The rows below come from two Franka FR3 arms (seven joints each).
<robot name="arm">
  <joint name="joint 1" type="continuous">
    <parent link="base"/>
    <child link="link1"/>
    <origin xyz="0 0 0.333" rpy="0 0 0"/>
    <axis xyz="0 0 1"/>
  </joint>
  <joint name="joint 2" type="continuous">
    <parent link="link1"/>
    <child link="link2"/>
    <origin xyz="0 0 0" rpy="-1.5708 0 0"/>
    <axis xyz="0 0 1"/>
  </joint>
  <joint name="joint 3" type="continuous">
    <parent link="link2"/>
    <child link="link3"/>
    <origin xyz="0 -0.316 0" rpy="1.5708 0 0"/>
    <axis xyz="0 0 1"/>
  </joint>
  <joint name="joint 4" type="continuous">
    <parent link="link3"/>
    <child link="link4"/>
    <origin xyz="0.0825 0 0" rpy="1.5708 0 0"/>
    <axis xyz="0 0 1"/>
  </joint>
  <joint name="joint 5" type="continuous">
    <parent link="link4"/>
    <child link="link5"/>
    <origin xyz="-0.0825 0.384 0" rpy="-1.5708 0 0"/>
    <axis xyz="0 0 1"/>
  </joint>
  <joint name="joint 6" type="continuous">
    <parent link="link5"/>
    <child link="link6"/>
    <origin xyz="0 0 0" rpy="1.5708 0 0"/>
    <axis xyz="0 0 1"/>
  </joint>
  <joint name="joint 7" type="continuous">
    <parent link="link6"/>
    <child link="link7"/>
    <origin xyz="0.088 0 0" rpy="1.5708 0 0"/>
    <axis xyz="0 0 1"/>
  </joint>
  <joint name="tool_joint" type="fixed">
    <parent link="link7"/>
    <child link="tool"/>
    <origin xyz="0 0 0.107" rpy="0 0 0"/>
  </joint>
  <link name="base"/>
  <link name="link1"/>
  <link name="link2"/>
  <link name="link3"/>
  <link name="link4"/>
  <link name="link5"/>
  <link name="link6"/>
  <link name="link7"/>
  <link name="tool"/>
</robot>
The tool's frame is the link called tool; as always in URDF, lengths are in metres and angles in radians. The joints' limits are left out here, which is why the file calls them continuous.
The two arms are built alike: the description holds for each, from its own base.
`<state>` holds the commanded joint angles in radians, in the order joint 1, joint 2, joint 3, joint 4, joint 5, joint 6, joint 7, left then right.
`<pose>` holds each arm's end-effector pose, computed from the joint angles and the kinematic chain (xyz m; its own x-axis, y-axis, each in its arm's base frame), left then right.
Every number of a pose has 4 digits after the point.
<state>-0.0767 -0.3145 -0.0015 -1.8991 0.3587 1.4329 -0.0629 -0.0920 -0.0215 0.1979 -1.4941 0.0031 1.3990 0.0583</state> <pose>0.4386 0.0071 0.6247 0.9923 0.0297 -0.1200 -0.0156 -0.9329 -0.3597 0.5266 0.0577 0.6570 0.9961 0.0475 -0.0738 0.0480 -0.9988 0.0054</pose>
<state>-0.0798 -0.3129 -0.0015 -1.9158 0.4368 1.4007 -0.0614 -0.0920 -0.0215 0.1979 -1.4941 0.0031 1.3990 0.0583</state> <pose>0.4354 0.0155 0.6180 0.9862 0.0473 -0.1586 -0.0266 -0.9006 -0.4338 0.5266 0.0577 0.6570 0.9961 0.0475 -0.0738 0.0480 -0.9988 0.0054</pose>
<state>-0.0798 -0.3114 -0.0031 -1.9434 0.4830 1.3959 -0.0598 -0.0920 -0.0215 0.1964 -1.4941 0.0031 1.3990 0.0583</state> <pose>0.4345 0.0199 0.6072 0.9812 0.0529 -0.1858 -0.0429 -0.8782 -0.4764 0.5267 0.0569 0.6570 0.9962 0.0460 -0.0738 0.0465 -0.9989 0.0054</pose>
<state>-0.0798 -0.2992 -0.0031 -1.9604 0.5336 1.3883 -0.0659 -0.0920 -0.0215 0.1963 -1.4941 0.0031 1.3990 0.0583</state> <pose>0.4366 0.0254 0.5969 0.9752 0.0686 -0.2104 -0.0528 -0.8511 -0.5223 0.5267 0.0569 0.6570 0.9962 0.0459 -0.0738 0.0464 -0.9989 0.0054</pose>
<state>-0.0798 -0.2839 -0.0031 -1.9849 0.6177 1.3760 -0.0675 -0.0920 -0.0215 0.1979 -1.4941 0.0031 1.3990 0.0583</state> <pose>0.4386 0.0343 0.5843 0.9657 0.0875 -0.2443 -0.0773 -0.8016 -0.5928 0.5266 0.0577 0.6570 0.9961 0.0475 -0.0738 0.0480 -0.9988 0.0054</pose>
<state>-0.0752 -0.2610 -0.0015 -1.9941 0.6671 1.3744 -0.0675 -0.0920 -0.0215 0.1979 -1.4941 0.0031 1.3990 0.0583</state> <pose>0.4440 0.0416 0.5737 0.9582 0.1005 -0.2678 -0.0954 -0.7704 -0.6304 0.5266 0.0577 0.6570 0.9961 0.0475 -0.0738 0.0480 -0.9988 0.0054</pose>
